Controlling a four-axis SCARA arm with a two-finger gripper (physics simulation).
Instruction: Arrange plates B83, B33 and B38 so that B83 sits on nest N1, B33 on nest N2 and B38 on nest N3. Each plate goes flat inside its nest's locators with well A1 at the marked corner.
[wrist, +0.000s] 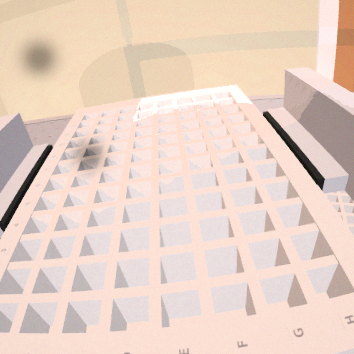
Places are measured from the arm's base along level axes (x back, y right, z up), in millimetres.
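Pixels of known places: gripper, fingertip midpoint: (151, 111).
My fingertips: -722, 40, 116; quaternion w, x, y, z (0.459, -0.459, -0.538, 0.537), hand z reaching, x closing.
Behind a point stands the place of what it marks, as x, y, z.
A pale pinkish-white well plate (172, 245) {-673, 52, 101} fills most of the wrist view, seen from above at a slant. The letters E, F, G and H show along its near edge; its ID label does not show. My gripper (151, 111) {-723, 40, 116} is shut on this plate, with a black-padded finger along each long side. A corner of another pale gridded plate (345, 206) {-751, 140, 37} shows at the right edge, below and beyond the right finger. Which plates these are I cannot tell. Nests N1, N2 and N3 cannot be made out, and what lies under the held plate is hidden.
Beyond the plate's far edge runs a strip of speckled grey surface (45, 131) {-955, -179, 13}. Behind it is a tan floor (240, 17) with grey-green bands and a round shadow. An orange block (346, 60) and a white strip (327, 45) stand at the upper right. Dark blurred spots cover the upper left and part of the plate.
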